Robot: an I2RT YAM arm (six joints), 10 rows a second.
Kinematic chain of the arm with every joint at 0, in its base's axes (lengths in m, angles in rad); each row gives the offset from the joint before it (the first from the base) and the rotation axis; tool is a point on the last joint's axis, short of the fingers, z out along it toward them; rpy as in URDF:
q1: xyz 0 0 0.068 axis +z
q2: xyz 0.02 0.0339 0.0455 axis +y
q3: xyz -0.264 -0.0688 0 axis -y
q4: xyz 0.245 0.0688 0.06 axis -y
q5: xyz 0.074 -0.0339 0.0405 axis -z
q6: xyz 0.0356 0 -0.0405 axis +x
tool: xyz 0 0 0 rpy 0 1.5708 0
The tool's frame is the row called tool.
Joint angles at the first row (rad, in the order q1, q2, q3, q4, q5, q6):
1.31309, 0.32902, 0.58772, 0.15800, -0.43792, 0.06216
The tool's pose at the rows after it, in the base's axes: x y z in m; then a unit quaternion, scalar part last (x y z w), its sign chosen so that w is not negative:
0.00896 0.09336 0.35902 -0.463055 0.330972 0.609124 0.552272
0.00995 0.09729 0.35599 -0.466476 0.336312 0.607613 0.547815
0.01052 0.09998 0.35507 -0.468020 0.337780 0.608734 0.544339
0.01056 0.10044 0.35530 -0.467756 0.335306 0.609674 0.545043
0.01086 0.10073 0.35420 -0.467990 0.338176 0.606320 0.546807
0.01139 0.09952 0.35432 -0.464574 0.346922 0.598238 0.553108
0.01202 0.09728 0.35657 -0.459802 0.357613 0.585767 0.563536
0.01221 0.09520 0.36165 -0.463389 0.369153 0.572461 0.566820
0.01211 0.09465 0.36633 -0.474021 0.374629 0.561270 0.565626
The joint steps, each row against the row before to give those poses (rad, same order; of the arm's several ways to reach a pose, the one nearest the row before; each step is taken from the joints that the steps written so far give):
-0.00006, 0.00955, -0.00915, 0.00153, -0.00121, -0.00046
0.00005, 0.01245, -0.00782, 0.00439, -0.00124, -0.00034
-0.00001, 0.01135, -0.00280, 0.00915, -0.00421, 0.00365
0.00001, 0.00269, -0.00133, 0.00904, -0.00240, 0.00019
0.00004, -0.00110, -0.00213, -0.00540, 0.00683, -0.00605
-0.00007, -0.00610, 0.00529, -0.02248, 0.02514, -0.01056
0.00001, -0.00592, 0.01549, -0.03431, 0.03598, -0.01803
-0.00001, 0.00434, 0.03532, -0.06049, 0.02147, -0.02142
0.00009, 0.01233, 0.03450, -0.05381, 0.00156, -0.02517

